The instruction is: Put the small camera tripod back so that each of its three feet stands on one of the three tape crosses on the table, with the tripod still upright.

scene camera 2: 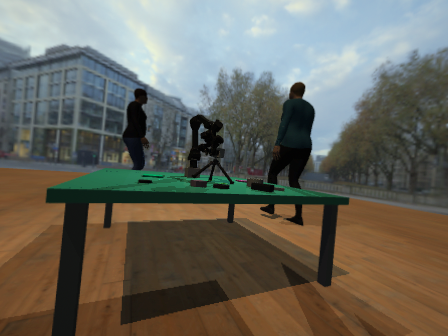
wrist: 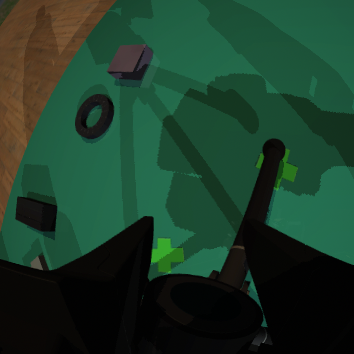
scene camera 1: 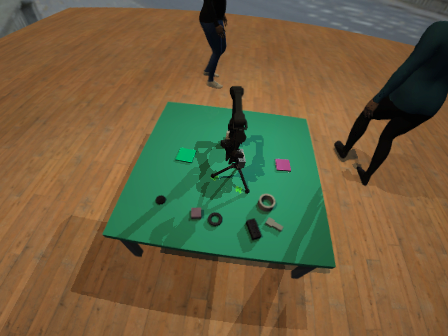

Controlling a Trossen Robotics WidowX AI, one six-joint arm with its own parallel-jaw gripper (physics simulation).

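Frame: origin at the arm's base, x left, y back, z up, level; centimetres.
Where they show: gripper, fingertip midpoint: [scene camera 2: 209, 153] [wrist: 199, 226] [scene camera 1: 227, 162]; arm's base at its link origin: [scene camera 2: 193, 167].
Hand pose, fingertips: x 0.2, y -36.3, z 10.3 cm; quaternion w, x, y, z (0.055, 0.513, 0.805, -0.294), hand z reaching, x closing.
Things, the pixels of their centre, and the offset from my fingertips. Level surfaces: height alone.
- bright green cross at the middle of its body: [wrist: 276, 166] dz -17.7, dx -7.6, dy +0.8 cm
- green table at its surface level: dz -17.8 cm
- mauve block at the middle of its body: [wrist: 129, 61] [scene camera 2: 198, 183] [scene camera 1: 196, 213] dz -16.4, dx -13.1, dy -28.0 cm
- black ring at the middle of its body: [wrist: 93, 115] [scene camera 1: 215, 219] dz -17.0, dx -1.7, dy -29.2 cm
- pale ring at the middle of its body: [scene camera 1: 266, 202] [scene camera 2: 254, 182] dz -15.4, dx +27.3, dy -13.5 cm
- black box at the middle of its body: [wrist: 34, 212] [scene camera 2: 262, 187] [scene camera 1: 253, 229] dz -16.0, dx +20.7, dy -31.9 cm
- beige piece at the middle of its body: [wrist: 34, 273] [scene camera 1: 274, 224] dz -17.0, dx +32.9, dy -26.6 cm
- black disc at the middle of its body: [scene camera 1: 160, 199] dz -17.3, dx -36.7, dy -23.1 cm
- green pad at the middle of its body: [scene camera 1: 186, 155] dz -17.3, dx -31.3, dy +15.9 cm
- magenta pad at the middle of its body: [scene camera 1: 282, 164] dz -17.3, dx +38.8, dy +21.3 cm
The black tripod [scene camera 1: 242, 176] [scene camera 2: 212, 170] is upright near the table's middle, legs spread. My gripper [scene camera 1: 235, 157] [scene camera 2: 215, 149] [wrist: 199, 226] is shut on its head, which sits low between the fingers in the wrist view. Whether the feet touch the table I cannot tell. One bright green cross [wrist: 281, 167] is partly covered by a foot at its upper-left edge. Another cross [wrist: 167, 254] [scene camera 1: 238, 190] shows beside the head in the wrist view. In scene camera 1, the front right foot is right of that cross, and the left foot overlaps a cross [scene camera 1: 216, 178]. The rear foot is hidden there.
On the green table [scene camera 1: 150, 220] [scene camera 2: 110, 189] are a mauve block [scene camera 1: 196, 213] [wrist: 128, 61], black ring [scene camera 1: 215, 225] [wrist: 81, 120], pale ring [scene camera 1: 260, 205], black box [scene camera 1: 254, 229] [wrist: 36, 214], beige piece [scene camera 1: 273, 224], black disc [scene camera 1: 160, 199], green pad [scene camera 1: 185, 155] and magenta pad [scene camera 1: 283, 165].
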